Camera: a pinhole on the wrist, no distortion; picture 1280 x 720 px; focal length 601.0 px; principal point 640.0 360.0 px. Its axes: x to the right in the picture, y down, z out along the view. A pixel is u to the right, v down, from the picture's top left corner.
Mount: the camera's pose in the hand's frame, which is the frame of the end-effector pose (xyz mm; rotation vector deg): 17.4 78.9 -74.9 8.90 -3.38 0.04
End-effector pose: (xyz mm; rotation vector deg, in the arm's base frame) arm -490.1 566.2 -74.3 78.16 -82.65 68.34
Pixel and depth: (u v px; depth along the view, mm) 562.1 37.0 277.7
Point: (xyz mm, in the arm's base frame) -367.2 408.5 -136.0
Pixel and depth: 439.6 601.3 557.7
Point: -658.4 123.9 -408.6
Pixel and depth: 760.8 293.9 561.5
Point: -406.1 82.8 -83.7
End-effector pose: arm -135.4 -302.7 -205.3 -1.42 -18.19 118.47
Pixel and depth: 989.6 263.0 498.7
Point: -269.3 -117.4 251.9
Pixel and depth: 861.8 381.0 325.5
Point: -265.8 -274.0 45.0
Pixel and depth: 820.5 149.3 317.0
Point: -147.5 -232.8 42.6
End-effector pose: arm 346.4 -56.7 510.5 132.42 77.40 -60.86
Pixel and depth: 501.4 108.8 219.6
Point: 237.3 -130.0 461.6
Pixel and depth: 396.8 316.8 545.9
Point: 34.9 -428.4 371.0
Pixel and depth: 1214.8 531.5 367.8
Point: 404.7 -77.5 23.6
